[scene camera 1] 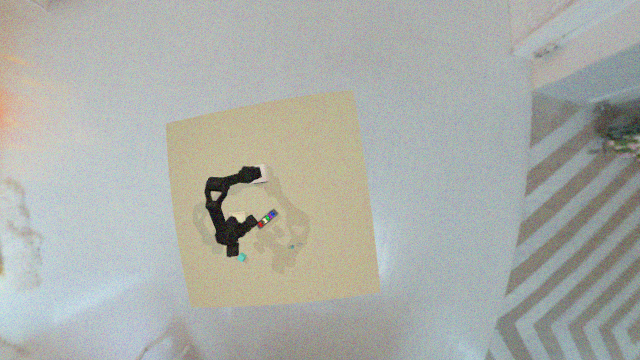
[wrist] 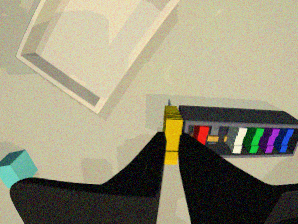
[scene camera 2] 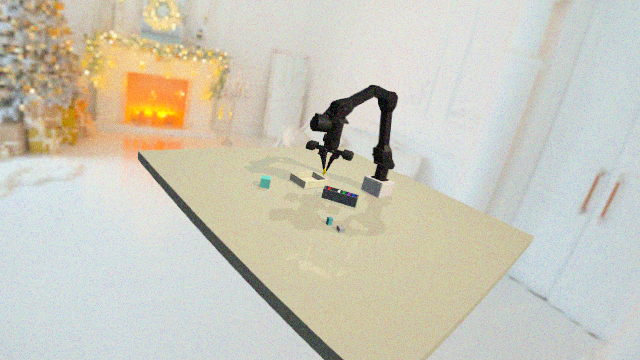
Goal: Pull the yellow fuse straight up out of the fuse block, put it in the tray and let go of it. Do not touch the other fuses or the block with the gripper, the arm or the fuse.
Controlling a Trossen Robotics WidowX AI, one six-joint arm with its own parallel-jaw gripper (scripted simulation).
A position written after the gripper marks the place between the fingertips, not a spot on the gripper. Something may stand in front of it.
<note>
The gripper (scene camera 2: 325, 170) holds a yellow fuse (wrist: 173, 121). Also in view: a cream tray (wrist: 85, 55).
The gripper is seen too in the wrist view (wrist: 171, 139). Scene camera 1 misses the yellow fuse, which is hidden by the gripper.
</note>
